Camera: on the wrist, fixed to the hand. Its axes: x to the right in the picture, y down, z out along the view.
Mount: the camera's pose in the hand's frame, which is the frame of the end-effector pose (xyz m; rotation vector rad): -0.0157 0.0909 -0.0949 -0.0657 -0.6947 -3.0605
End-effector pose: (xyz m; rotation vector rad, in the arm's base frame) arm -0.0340 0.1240 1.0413 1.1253 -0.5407 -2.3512
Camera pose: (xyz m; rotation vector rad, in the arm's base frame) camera 0.0727 0.0457 1.0439 0.0041 -0.7641 0.6849
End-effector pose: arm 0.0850 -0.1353 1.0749 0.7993 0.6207 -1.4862
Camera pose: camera 0.1858 -0.0585 1.0368 0.9869 -0.5071 1.5985
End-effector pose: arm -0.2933 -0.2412 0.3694 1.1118 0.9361 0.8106
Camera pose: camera -0.3931 -0.1976 0.4445 -0.8371 0.8034 -1.8672
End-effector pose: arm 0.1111 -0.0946 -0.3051 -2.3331 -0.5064 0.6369
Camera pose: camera 0.1685 -0.2137 -0.2991 0.6641 -2.6829 -0.3604
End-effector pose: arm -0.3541 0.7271 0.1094 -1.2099 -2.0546 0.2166
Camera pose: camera -0.2239 0.7439 0.1263 -2.3278 1.5992 0.7916
